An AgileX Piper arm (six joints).
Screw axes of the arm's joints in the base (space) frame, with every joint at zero. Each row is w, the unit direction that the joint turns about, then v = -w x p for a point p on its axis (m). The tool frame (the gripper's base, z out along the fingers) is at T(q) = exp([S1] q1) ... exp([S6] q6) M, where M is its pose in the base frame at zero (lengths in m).
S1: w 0 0 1 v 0.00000 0.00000 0.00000
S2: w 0 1 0 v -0.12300 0.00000 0.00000
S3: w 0 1 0 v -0.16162 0.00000 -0.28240
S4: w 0.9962 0 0.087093 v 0.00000 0.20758 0.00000
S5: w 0 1 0 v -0.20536 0.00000 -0.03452
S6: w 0.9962 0 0.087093 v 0.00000 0.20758 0.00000
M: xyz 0.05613 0.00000 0.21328 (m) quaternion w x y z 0.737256 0 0.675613 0
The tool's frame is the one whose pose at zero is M.
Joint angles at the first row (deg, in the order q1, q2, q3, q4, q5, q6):
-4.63 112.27 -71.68 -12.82 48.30 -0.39
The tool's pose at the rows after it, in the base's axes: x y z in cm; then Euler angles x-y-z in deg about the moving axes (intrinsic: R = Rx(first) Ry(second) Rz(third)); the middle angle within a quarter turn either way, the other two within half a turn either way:
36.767, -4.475, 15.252, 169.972, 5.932, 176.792
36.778, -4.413, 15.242, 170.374, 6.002, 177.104
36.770, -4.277, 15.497, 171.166, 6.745, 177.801
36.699, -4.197, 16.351, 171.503, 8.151, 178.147
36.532, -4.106, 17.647, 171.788, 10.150, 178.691
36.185, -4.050, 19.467, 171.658, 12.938, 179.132
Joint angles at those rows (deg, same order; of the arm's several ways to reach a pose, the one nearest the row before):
-4.63 112.27 -71.68 -12.71 48.30 -0.39
-4.63 112.27 -71.68 -12.18 48.21 -0.39
-4.63 111.78 -71.57 -11.09 47.81 -0.39
-4.63 110.44 -71.57 -10.46 47.71 -0.60
-4.63 108.41 -71.57 -9.80 47.71 -0.72
-4.63 105.49 -71.48 -9.56 47.71 -0.82

